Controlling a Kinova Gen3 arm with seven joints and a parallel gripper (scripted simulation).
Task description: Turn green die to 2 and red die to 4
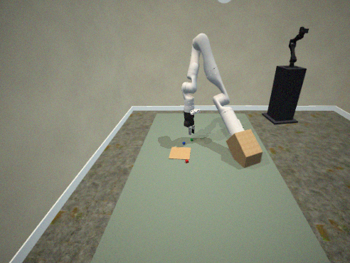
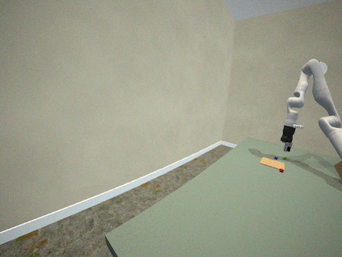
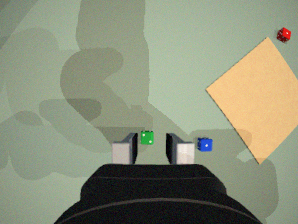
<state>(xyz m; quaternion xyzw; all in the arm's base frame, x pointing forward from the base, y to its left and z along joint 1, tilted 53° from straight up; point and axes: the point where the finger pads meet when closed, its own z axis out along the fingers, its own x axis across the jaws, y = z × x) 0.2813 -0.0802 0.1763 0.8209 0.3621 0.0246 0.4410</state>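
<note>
The green die is 7 cm below my hand. From my hand the other things lie so: red die: 26 cm to the left, 7 cm below, 7 cm ahead; then tan mat: 15 cm to the left, 11 cm ahead, 8 cm below; then blue die: 7 cm below, 6 cm ahead, 4 cm to the left.
</note>
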